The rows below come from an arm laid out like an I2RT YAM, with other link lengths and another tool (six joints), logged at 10 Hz.
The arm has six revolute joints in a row. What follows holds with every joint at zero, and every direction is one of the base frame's. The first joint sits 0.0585 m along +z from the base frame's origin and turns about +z. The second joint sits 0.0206 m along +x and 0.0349 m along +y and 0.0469 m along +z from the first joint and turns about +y. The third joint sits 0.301 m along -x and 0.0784 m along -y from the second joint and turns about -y. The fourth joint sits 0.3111 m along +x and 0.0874 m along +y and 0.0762 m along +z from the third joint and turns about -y. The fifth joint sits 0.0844 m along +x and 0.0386 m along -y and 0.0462 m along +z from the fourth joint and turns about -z. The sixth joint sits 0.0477 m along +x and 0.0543 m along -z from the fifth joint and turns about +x. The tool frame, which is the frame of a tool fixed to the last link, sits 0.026 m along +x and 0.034 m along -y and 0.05 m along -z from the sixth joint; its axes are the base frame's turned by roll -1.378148, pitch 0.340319 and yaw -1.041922 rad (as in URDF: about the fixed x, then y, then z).
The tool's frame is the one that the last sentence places.
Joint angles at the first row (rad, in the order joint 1, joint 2, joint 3, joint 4, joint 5, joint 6):
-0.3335 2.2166 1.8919 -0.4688 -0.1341 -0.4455
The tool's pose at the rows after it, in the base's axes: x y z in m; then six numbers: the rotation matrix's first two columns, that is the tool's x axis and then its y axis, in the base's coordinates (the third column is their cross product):
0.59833 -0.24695 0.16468 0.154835 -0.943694 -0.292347 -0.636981 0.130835 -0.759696
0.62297 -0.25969 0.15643 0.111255 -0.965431 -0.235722 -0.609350 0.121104 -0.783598
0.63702 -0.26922 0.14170 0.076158 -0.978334 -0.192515 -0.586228 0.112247 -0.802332
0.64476 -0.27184 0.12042 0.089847 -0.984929 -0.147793 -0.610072 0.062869 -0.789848
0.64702 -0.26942 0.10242 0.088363 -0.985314 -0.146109 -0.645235 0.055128 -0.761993
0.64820 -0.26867 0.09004 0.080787 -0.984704 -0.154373 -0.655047 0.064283 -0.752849
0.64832 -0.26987 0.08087 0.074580 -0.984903 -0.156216 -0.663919 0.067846 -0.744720
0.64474 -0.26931 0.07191 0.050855 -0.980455 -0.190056 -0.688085 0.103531 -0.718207
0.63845 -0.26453 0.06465 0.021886 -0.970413 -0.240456 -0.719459 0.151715 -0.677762
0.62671 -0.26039 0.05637 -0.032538 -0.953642 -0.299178 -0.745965 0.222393 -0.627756
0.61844 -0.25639 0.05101 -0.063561 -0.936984 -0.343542 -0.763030 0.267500 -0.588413
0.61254 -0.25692 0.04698 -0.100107 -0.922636 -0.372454 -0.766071 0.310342 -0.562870
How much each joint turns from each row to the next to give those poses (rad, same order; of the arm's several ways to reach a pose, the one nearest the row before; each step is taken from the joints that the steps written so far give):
0.0083 0.1165 0.1227 0.0779 0.0703 -0.0235
0.0015 0.1160 0.1496 0.0099 0.0702 0.0007
-0.0011 0.0782 0.0736 0.0400 0.0516 -0.0018
0.0041 0.0534 0.0216 0.0241 0.0204 -0.0526
0.0061 0.0411 0.0269 -0.0254 0.0126 -0.0149
0.0017 0.0244 0.0108 -0.0021 0.0039 0.0068
-0.0012 0.0185 0.0082 -0.0015 0.0044 -0.0002
-0.0019 0.0217 0.0285 -0.0527 -0.0012 0.0256
0.0014 0.0134 0.0246 -0.0762 -0.0084 0.0374
-0.0027 0.0007 -0.0007 -0.0726 -0.0059 0.0572
-0.0017 -0.0027 -0.0057 -0.0494 -0.0163 0.0363
-0.0060 0.0069 0.0097 -0.0354 -0.0056 0.0349

